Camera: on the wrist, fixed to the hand. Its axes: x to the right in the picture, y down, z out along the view.
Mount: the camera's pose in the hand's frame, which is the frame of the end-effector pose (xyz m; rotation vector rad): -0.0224 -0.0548 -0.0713 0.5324 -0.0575 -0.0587
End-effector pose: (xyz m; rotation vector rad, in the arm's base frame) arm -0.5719 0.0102 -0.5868 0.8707 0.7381 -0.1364
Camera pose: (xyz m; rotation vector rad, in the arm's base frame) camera -0.6483 0.0229 -0.6376 1.3447 0.6829 -0.4218
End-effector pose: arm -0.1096 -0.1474 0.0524 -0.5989 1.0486 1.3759
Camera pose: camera -0.0716 -0.2280 0.0271 -0.1925 1.2758 0.9959
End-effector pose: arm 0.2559 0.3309 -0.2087 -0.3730 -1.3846 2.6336
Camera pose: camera 0.2982 0.4128 -0.1990 -0.1835 -0.6428 2.8358
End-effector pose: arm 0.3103 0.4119 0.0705 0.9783 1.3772 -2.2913
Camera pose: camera 0.3245 0.4986 0.0999 1.0089 0.7879 -2.7751
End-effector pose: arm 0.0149 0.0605 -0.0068 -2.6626 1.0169 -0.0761
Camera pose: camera 0.0227 0.0964 0.0783 -2.1932 0.7678 -0.2443
